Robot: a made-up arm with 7 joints. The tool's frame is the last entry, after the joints. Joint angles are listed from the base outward. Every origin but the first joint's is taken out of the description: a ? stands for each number. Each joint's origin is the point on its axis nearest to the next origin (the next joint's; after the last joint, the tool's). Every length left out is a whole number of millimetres.
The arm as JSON. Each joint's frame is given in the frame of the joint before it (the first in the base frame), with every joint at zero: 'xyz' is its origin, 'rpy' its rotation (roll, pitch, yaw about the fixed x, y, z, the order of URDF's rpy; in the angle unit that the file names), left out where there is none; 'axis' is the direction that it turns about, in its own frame. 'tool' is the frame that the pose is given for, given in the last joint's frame.
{
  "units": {
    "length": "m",
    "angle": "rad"
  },
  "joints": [
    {
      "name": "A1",
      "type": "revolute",
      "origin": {
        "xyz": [
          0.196,
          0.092,
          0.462
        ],
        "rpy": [
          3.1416,
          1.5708,
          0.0
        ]
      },
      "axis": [
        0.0,
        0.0,
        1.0
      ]
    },
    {
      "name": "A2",
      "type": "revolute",
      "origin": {
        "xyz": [
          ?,
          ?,
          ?
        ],
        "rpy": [
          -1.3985,
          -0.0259,
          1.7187
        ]
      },
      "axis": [
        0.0,
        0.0,
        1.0
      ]
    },
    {
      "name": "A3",
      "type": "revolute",
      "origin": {
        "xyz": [
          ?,
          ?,
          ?
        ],
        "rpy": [
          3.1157,
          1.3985,
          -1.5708
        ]
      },
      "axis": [
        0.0,
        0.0,
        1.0
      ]
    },
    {
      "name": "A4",
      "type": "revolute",
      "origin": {
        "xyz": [
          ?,
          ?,
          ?
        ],
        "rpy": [
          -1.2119,
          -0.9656,
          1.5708
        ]
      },
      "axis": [
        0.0,
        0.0,
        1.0
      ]
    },
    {
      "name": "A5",
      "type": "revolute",
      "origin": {
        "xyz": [
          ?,
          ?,
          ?
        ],
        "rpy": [
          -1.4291,
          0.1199,
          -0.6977
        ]
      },
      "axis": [
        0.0,
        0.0,
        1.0
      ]
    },
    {
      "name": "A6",
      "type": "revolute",
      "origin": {
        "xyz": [
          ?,
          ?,
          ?
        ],
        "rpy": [
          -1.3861,
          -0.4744,
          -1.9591
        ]
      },
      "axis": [
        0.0,
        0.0,
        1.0
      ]
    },
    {
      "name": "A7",
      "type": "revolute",
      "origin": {
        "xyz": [
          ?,
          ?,
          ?
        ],
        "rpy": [
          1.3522,
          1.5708,
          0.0
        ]
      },
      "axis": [
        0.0,
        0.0,
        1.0
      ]
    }
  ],
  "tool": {
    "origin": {
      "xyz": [
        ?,
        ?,
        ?
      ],
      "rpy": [
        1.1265,
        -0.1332,
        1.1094
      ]
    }
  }
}
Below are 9 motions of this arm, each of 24 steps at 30 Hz.
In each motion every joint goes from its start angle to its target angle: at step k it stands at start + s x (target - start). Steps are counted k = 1, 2, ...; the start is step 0. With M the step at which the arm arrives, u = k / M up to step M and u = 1 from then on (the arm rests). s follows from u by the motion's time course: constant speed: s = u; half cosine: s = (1 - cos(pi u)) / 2; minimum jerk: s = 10 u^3 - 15 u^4 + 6 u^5.
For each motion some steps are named. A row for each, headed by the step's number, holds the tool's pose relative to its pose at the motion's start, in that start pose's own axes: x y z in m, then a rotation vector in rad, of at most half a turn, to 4 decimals.
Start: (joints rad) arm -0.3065 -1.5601 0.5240 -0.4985 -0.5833 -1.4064 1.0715
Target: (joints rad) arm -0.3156 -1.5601 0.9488 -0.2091 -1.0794 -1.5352 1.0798
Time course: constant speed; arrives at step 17
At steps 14, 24:
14: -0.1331 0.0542 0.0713 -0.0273 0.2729 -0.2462
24: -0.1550 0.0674 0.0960 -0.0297 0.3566 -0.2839

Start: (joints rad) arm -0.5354 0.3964 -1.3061 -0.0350 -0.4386 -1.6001 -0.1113
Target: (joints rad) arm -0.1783 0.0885 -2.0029 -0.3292 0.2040 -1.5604 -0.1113
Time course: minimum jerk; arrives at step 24
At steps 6, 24:
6: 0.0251 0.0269 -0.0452 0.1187 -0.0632 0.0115
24: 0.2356 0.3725 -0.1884 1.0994 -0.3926 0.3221

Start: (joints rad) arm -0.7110 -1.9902 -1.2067 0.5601 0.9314 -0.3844 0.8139
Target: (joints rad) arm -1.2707 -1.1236 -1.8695 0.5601 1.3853 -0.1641 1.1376
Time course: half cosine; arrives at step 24
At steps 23, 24:
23: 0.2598 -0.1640 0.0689 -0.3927 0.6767 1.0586
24: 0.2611 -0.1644 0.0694 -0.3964 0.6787 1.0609

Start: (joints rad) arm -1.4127 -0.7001 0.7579 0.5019 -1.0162 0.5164 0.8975
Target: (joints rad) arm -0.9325 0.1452 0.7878 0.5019 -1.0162 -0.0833 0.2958
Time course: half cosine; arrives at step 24
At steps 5, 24:
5: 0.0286 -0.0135 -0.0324 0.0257 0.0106 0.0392
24: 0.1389 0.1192 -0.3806 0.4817 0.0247 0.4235

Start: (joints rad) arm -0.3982 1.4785 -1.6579 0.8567 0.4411 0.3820 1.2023
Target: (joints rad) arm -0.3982 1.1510 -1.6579 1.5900 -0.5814 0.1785 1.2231
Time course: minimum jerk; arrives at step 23
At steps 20, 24:
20: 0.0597 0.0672 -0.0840 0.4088 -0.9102 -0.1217
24: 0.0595 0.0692 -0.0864 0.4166 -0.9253 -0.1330

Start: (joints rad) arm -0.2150 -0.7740 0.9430 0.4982 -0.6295 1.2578 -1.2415
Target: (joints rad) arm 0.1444 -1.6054 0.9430 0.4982 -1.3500 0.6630 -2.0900
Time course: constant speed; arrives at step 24
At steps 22, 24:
22: 0.3432 -0.2025 -0.1698 -0.2082 -0.6581 -1.9161
24: 0.3385 -0.2618 -0.1838 -0.3168 -0.7266 -2.0763

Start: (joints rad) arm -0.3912 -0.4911 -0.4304 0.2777 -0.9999 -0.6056 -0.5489
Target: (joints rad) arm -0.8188 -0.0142 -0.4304 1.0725 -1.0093 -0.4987 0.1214
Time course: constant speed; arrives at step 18
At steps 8, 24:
8: -0.3020 -0.1730 0.2206 -0.4011 0.4273 -0.3195
24: -0.5676 -0.0799 0.5770 -0.7656 0.8396 -0.8912

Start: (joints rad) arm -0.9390 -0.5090 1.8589 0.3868 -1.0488 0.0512 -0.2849
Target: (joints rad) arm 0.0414 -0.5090 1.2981 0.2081 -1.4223 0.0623 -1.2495
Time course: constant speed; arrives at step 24
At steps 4, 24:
4: 0.0141 0.0417 -0.0889 0.1866 -0.1215 -0.1686
24: 0.0240 0.1826 -0.3901 0.5679 -0.3748 -1.6164

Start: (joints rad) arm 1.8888 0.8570 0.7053 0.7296 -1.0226 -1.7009 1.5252
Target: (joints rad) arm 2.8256 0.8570 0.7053 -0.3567 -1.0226 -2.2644 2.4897
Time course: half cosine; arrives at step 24
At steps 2, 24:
2: 0.0065 -0.0093 0.0086 -0.0245 0.0079 0.0372
24: 0.1528 0.2679 0.6982 -2.2560 0.1855 0.7761

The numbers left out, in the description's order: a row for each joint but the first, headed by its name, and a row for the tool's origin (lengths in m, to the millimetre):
A2: -0.127 -0.309 0.0
A3: 0.122 -0.165 0.0
A4: 0.029 0.029 0.0
A5: -0.043 -0.072 0.0
A6: -0.158 -0.119 0.0
A7: 0.075 0.304 0.0
tool: -0.197 0.007 0.0

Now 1 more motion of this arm.
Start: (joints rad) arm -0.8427 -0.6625 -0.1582 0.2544 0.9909 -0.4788 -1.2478
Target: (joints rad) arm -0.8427 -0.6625 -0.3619 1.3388 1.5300 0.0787 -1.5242
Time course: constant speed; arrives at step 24
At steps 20, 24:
20: -0.3731 0.3016 0.1079 0.1296 0.5264 -0.4933
24: -0.4165 0.3750 0.1740 0.1876 0.6501 -0.5219

